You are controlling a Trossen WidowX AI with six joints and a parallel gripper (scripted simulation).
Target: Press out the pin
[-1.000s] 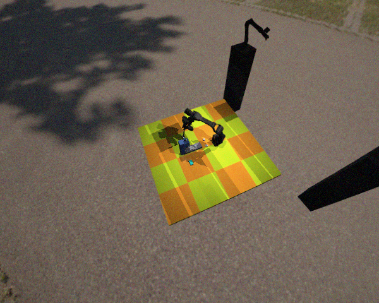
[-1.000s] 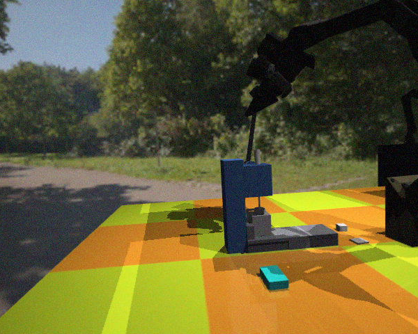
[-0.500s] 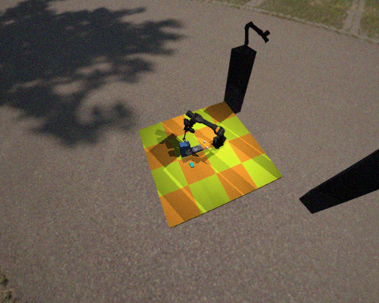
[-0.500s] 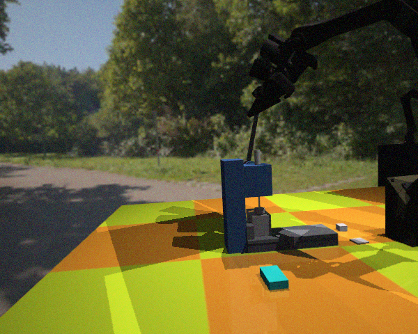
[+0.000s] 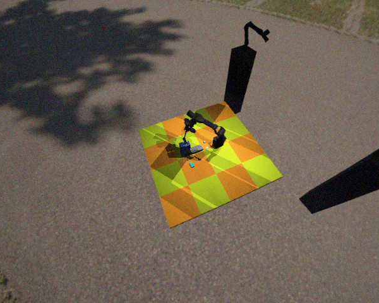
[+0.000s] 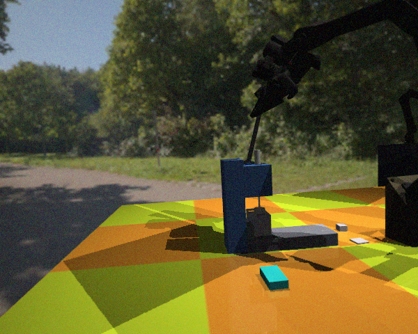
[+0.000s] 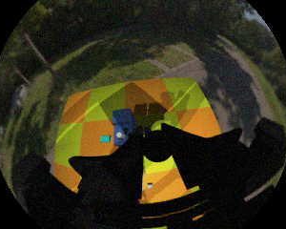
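Right now the lever is 1 cm to the left of my gripper tip and 5 cm below it. The rest, counted from my gripper tip: cyan block 6 cm ahead, 24 cm to the left, 31 cm below; thin punch 2 cm ahead, 7 cm to the left, 17 cm below; small grey cube 23 cm behind, 4 cm to the left, 31 cm below.
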